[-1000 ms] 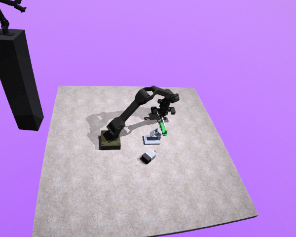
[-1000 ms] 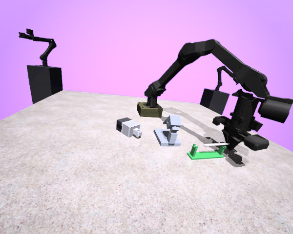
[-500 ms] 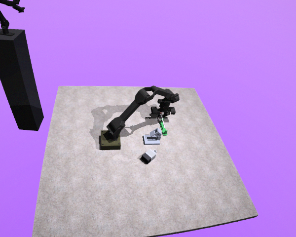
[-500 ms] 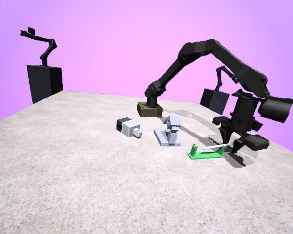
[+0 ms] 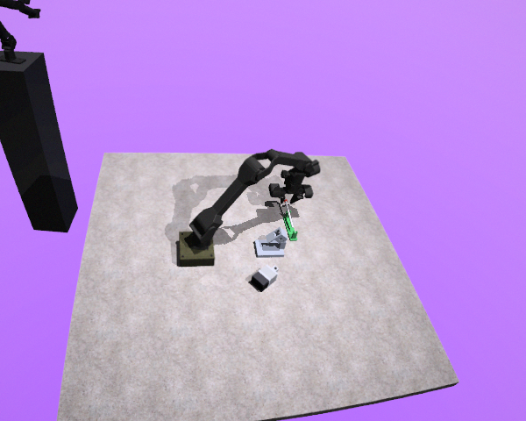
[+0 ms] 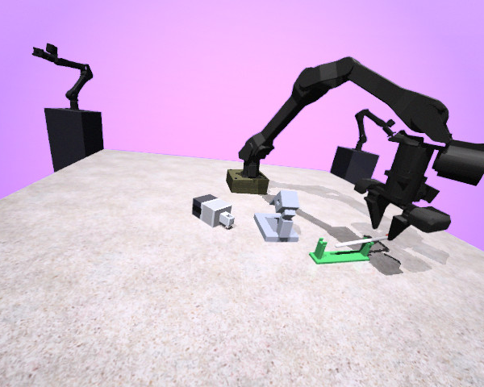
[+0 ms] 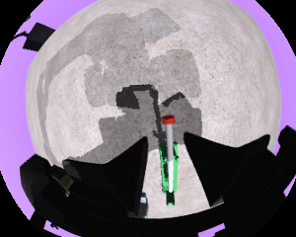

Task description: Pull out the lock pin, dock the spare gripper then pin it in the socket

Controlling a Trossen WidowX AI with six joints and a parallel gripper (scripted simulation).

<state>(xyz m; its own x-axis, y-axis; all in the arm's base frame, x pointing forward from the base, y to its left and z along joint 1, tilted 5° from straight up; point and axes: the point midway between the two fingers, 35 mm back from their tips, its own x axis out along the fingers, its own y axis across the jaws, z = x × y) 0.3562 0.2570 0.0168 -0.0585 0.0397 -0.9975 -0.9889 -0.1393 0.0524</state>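
My gripper tip is 2 cm short of the green rest, 10 cm to the left of it and 3 cm above it. Also, from my gripper tip: spare gripper (10 cm behind, 37 cm to the right, 3 cm below); then grey mount (6 cm behind, 22 cm to the right).
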